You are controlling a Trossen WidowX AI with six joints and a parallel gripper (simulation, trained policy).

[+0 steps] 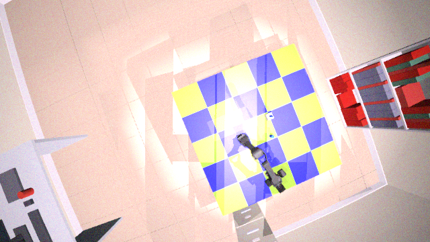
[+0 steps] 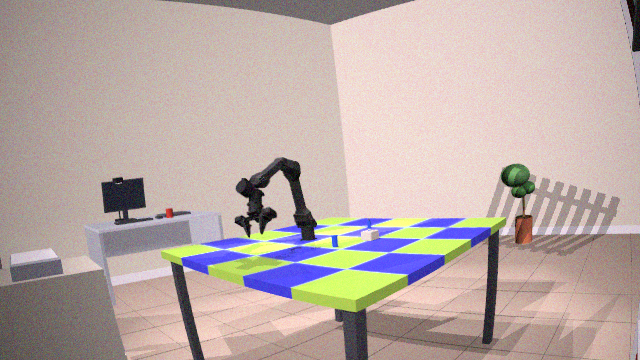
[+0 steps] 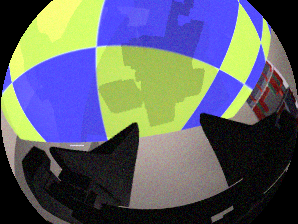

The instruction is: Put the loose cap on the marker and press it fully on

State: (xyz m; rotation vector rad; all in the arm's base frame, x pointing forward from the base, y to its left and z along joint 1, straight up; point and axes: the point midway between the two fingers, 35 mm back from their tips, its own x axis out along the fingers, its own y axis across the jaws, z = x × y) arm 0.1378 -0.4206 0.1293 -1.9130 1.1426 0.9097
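Now: gripper tip 120 mm short of the blue cap, 340 mm to the right of it and 70 mm above it. The rest, counted from my gripper tip: white holder block: 170 mm ahead, 520 mm to the left, 80 mm below.
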